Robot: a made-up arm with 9 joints. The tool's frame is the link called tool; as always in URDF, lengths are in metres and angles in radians.
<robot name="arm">
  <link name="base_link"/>
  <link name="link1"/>
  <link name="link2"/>
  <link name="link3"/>
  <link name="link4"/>
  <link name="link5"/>
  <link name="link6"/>
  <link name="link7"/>
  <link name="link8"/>
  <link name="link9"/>
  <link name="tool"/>
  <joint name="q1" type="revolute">
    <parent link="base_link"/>
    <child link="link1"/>
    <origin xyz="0.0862 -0.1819 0.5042" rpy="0 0 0"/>
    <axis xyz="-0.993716 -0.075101 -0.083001"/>
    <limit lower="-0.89" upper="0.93"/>
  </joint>
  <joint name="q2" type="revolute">
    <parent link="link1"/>
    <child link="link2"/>
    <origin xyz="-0.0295 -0.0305 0.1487" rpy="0 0 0"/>
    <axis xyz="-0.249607 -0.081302 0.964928"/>
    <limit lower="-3" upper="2.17"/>
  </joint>
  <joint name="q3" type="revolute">
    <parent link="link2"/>
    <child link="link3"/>
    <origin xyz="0.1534 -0.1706 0.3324" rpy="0 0 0"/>
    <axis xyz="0 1 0"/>
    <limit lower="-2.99" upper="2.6"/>
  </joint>
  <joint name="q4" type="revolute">
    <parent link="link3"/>
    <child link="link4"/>
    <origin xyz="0.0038 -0.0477 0.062" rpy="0 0 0"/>
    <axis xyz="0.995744 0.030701 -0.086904"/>
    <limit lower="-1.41" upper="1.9"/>
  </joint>
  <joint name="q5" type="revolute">
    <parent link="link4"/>
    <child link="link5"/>
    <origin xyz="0.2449 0.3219 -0.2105" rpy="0 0 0"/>
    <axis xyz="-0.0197 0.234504 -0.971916"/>
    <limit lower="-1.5" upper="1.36"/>
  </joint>
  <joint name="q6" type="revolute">
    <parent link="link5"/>
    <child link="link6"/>
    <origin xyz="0.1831 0.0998 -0.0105" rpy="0 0 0"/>
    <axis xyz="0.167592 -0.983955 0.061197"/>
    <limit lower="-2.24" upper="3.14"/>
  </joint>
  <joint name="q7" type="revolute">
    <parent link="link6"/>
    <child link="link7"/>
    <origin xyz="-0.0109 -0.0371 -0.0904" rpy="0 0 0"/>
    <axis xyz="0 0 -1"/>
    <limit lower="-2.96" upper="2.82"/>
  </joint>
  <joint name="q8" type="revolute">
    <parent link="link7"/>
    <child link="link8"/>
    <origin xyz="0.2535 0.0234 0.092" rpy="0 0 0"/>
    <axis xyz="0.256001 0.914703 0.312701"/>
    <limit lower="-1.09" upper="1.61"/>
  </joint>
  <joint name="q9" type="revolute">
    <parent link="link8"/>
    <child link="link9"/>
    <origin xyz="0.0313 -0.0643 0.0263" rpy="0 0 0"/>
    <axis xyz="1 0 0"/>
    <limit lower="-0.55" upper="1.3"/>
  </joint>
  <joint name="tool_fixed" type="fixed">
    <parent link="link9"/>
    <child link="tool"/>
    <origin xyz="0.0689 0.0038 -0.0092" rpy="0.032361 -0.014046 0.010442"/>
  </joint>
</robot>
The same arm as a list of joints. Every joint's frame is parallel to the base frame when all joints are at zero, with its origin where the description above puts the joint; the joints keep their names.
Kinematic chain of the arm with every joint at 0, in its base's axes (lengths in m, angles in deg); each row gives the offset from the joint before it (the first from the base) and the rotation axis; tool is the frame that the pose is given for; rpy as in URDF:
q1: xyz 0.0862 -0.1819 0.5042 axis -0.993716 -0.075101 -0.083001
q2: xyz -0.0295 -0.0305 0.1487 axis -0.249607 -0.081302 0.964928
q3: xyz 0.1534 -0.1706 0.3324 axis +y
q4: xyz 0.0038 -0.0477 0.062 axis 0.995744 0.030701 -0.086904
q5: xyz 0.2449 0.3219 -0.2105 axis -0.0197 0.234504 -0.971916
q6: xyz 0.1831 0.0998 -0.0105 axis 0.167592 -0.983955 0.061197
q7: xyz -0.0109 -0.0371 -0.0904 axis -z
q8: xyz 0.2535 0.0234 0.092 axis 0.256001 0.914703 0.312701
q9: xyz 0.0313 -0.0643 0.0263 axis +x
tool: xyz 0.0689 0.0038 -0.0092 rpy 1.85 -0.8 0.6
Joint limits (deg, base to tool): -50.99..53.29 -171.89..124.33 -171.31..148.97 -80.79..108.86 -85.94..77.92 -128.34..179.91 -169.6..161.57 -62.45..92.25 -31.51..74.48

